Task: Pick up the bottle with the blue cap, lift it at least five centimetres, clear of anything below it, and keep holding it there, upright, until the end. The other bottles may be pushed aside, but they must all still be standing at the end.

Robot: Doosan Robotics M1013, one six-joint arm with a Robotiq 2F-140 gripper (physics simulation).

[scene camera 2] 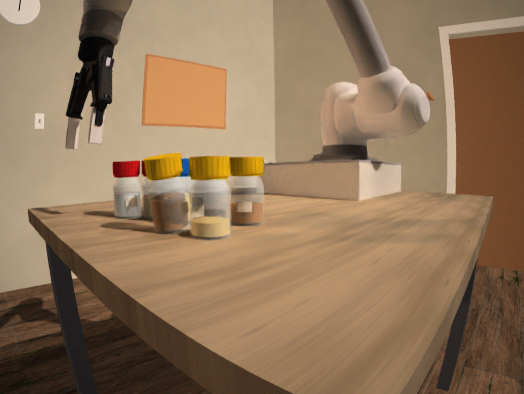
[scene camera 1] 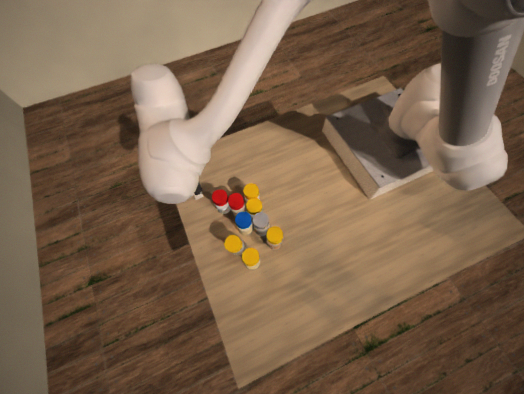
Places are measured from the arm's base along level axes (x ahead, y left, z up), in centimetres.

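Where they show: gripper, fingertip midpoint: (scene camera 2: 82, 146); arm's base, link origin: (scene camera 1: 403, 134).
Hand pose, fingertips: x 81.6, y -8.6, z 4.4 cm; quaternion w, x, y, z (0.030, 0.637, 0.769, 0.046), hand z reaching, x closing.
Things, the pixels of their top centre, and the offset from my fingertips. Level surfaces: height alone.
- blue-capped bottle, top centre: (scene camera 2: 175, 158) (scene camera 1: 243, 219) dx -12.3, dy +17.4, dz -3.5 cm
- grey-capped bottle, top centre: (scene camera 1: 260, 219) dx -17.7, dy +19.8, dz -3.5 cm
- yellow-capped bottle, top centre: (scene camera 2: 166, 153) (scene camera 1: 234, 241) dx -7.0, dy +23.7, dz -2.7 cm
- wooden table, surface height: dz -14.0 cm
The blue-capped bottle (scene camera 1: 244, 220) (scene camera 2: 185, 167) stands on the table among the other bottles, close beside a grey-capped bottle (scene camera 1: 261, 222) and a red-capped bottle (scene camera 1: 236, 202). In scene camera 2 it is mostly hidden behind a yellow-capped bottle (scene camera 2: 169, 192) (scene camera 1: 233, 244), whose cap and body look slightly tilted. My gripper (scene camera 2: 84, 140) is open and empty, with its fingers pointing down, above the level of the caps and to the left of the bottles in scene camera 2. In scene camera 1 the arm's wrist hides most of it; a fingertip shows left of the red caps.
Another red-capped bottle (scene camera 1: 220, 199) (scene camera 2: 127, 190) and several yellow-capped bottles (scene camera 1: 274, 236) (scene camera 2: 210, 200) stand around the blue cap. The wooden table (scene camera 1: 350, 260) (scene camera 2: 320, 280) ends left of the group. The robot's base block (scene camera 1: 370, 145) (scene camera 2: 320, 181) stands at the back right.
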